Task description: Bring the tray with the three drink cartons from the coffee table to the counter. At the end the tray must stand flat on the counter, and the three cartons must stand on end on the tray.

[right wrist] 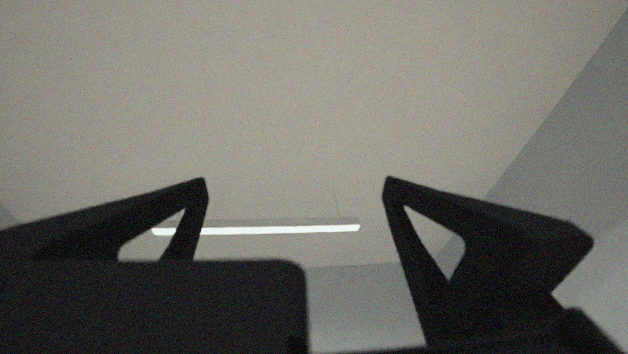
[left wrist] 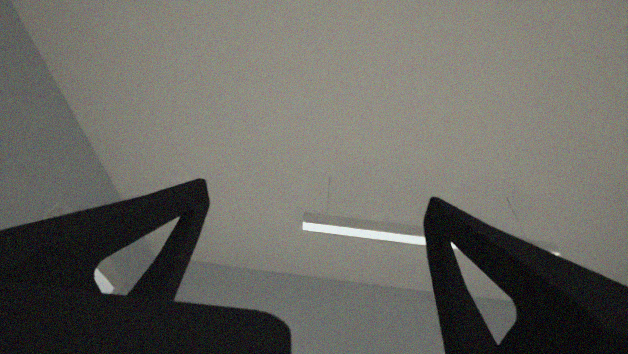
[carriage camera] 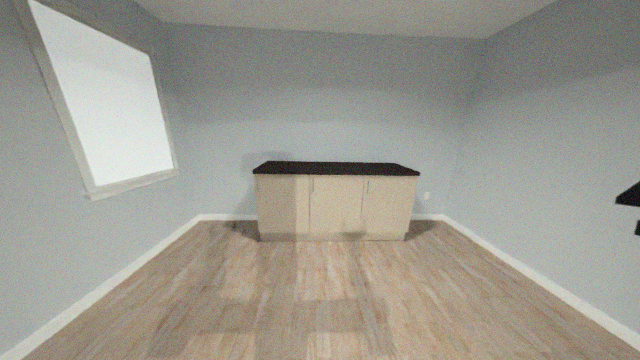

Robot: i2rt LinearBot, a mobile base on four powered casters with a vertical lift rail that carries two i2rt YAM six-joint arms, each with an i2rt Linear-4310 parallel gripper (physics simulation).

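Frame: origin at the left arm's base, x back, y left, z down, level; centimetres.
Seen in the pictures: left gripper, fingertip midpoint: [left wrist: 315,200]; right gripper, fingertip midpoint: [right wrist: 297,187].
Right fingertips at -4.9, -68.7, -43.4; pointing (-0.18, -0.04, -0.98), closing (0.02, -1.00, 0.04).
Observation:
A point is followed by its place in that frame, as x, y, z.
The counter [carriage camera: 336,168] {-184.7, -57.5, -2.3} has a black top and pale wood doors, and stands against the far wall in the middle of the carriage view, some way off across the floor. The tray, the three cartons and the coffee table do not show in these views. My left gripper [left wrist: 315,200] {-5.5, 0.1, -43.1} is open and empty, its fingers pointing up toward the ceiling. My right gripper [right wrist: 297,187] {-4.9, -68.7, -43.4} is also open and empty and points up toward the ceiling. A black tip of my right arm shows at the right edge of the carriage view. Both grippers are far from the counter.
Wood floor [carriage camera: 320,300] {-99.3, -39.3, 88.7} stretches between me and the counter. A bright window [carriage camera: 107,100] {-148.8, 136.2, -62.3} is in the wall at the left. A wall [carriage camera: 545,175] {-140.4, -240.5, -8.1} runs along the right side. A ceiling lamp [left wrist: 365,234] {-113.0, -21.9, -119.0} [right wrist: 280,230] {-114.1, -64.6, -118.9} hangs overhead in both wrist views.

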